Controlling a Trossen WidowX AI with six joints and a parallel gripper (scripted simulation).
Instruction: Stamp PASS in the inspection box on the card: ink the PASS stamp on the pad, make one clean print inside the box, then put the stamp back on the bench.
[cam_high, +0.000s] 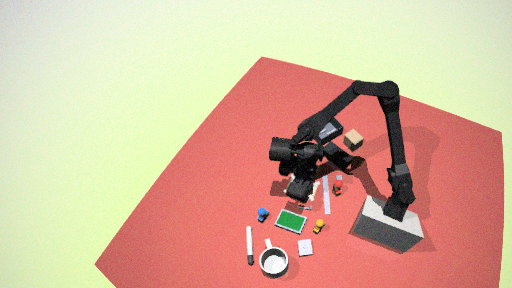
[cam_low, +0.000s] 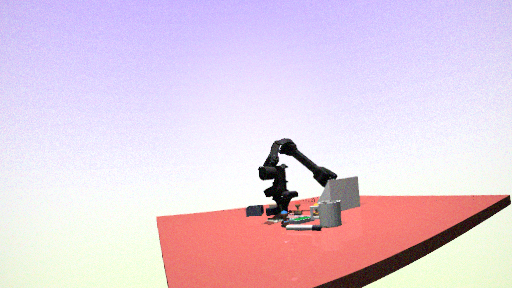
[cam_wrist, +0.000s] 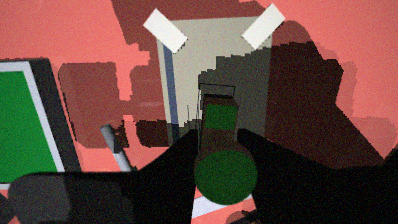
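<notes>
Now: the white card 30 mm below my gripper tip and 10 mm ahead of it. Round my gripper tip: red-topped stamp: 100 mm behind, 50 mm to the right, 10 mm below; then green stamp: right at my gripper tip; then grey ruler: 70 mm behind, 30 mm below, 20 mm to the right.
</notes>
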